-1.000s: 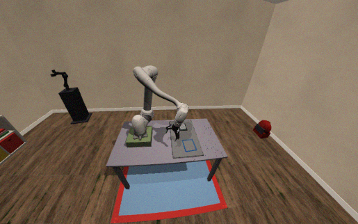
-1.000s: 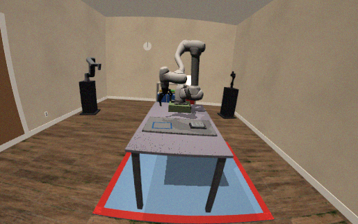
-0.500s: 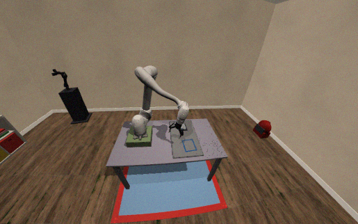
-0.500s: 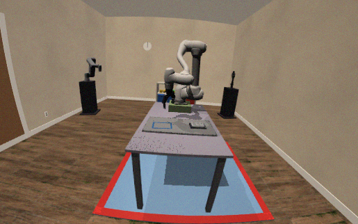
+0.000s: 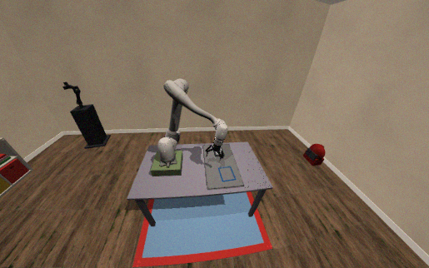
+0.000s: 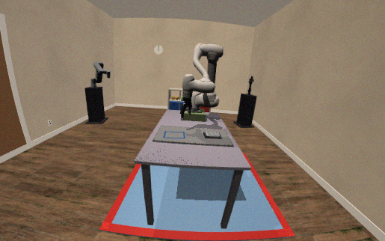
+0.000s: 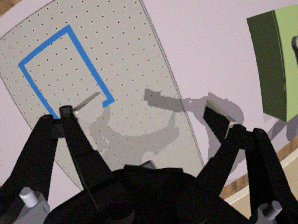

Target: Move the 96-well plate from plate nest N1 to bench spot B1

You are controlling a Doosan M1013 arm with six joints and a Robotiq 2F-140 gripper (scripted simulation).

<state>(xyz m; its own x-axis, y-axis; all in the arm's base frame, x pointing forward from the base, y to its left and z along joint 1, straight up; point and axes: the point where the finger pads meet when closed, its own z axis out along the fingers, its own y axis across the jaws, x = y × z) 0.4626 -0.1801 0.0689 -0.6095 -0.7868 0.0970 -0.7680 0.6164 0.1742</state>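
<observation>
Right now the white 96-well plate is 17 cm ahead of my hand, 24 cm to the left of it and 13 cm below it. The rest, counted from my hand: dark plate nest 17 cm ahead, 24 cm to the left, 14 cm below.
</observation>
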